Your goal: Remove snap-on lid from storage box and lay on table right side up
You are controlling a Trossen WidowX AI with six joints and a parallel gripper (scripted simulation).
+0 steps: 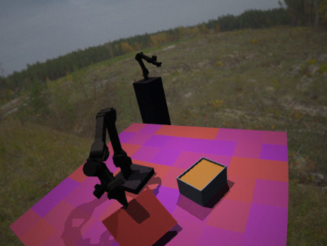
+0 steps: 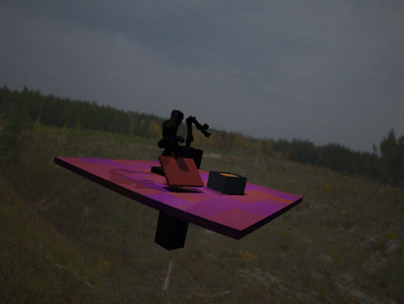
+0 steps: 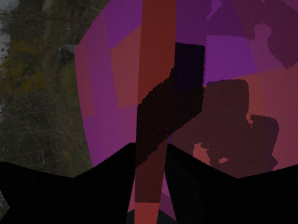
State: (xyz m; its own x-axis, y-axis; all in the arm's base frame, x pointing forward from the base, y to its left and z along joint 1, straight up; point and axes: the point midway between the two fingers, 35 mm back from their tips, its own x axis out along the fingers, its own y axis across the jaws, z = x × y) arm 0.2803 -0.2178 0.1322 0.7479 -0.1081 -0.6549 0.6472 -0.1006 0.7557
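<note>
Now: the red lid 70 mm ahead of my gripper tip, 50 mm below it and 10 mm to the right of it. From my gripper tip the other things lie so: dark grey storage box 350 mm to the left, 120 mm ahead, 100 mm below.
</note>
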